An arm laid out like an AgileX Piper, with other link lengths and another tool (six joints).
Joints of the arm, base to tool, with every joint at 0 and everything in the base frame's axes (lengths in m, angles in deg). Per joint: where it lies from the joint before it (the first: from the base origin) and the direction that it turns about. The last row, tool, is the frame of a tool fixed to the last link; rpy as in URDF.
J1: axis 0 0 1 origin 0 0 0.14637
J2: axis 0 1 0 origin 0 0 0
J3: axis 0 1 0 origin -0.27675 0 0.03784
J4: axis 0.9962 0 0.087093 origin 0.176 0 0.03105
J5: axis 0 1 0 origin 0 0 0
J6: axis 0.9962 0 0.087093 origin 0.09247 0 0.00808
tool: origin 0.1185 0.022 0.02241 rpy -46 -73.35 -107
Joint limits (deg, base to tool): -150..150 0..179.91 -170..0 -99.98..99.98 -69.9..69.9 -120..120
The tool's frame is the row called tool.
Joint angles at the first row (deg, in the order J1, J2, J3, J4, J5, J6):
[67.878 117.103 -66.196 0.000 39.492 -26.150]
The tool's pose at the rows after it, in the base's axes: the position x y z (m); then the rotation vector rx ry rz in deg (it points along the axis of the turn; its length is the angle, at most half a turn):
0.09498, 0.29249, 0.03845, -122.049, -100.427, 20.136
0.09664, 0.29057, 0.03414, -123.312, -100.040, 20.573
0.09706, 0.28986, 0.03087, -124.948, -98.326, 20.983
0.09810, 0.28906, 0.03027, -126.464, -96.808, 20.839
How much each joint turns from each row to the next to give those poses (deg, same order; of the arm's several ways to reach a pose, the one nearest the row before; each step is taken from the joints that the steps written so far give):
[0.000 1.399 -0.071 -1.193 1.087 0.587]
[-0.002 0.768 -0.002 -0.927 0.002 1.300]
[0.000 0.686 -0.191 -0.241 0.254 1.720]
[0.002 0.130 -0.092 -0.481 0.349 1.805]

